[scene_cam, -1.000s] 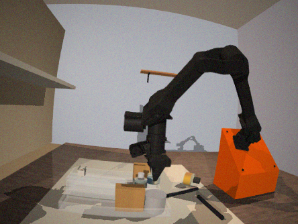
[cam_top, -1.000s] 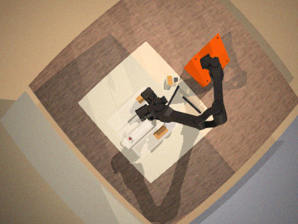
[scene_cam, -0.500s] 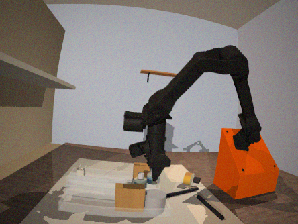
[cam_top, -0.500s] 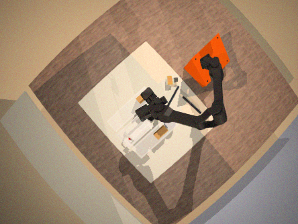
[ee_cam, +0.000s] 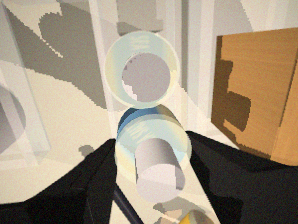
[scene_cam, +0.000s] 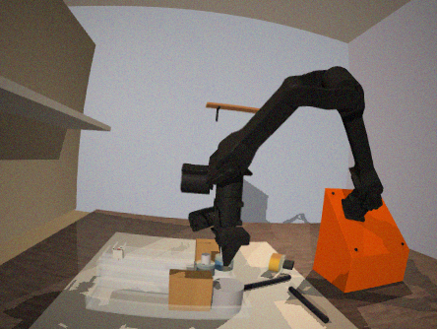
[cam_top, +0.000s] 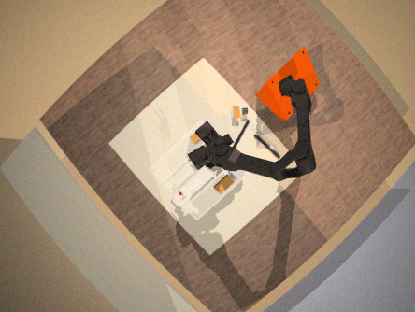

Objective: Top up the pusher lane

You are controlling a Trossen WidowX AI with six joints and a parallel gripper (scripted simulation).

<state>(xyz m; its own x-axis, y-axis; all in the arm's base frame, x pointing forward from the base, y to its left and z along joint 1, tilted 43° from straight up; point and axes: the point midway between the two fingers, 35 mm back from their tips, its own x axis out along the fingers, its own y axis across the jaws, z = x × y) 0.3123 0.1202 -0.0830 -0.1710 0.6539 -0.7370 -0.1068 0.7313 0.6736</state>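
Right now my gripper tip is 13 cm to the right of the grey cylinder and 2 cm above it. Also, from my gripper tip: white sprung lane: 15 cm ahead, 4 cm to the left, 3 cm below.
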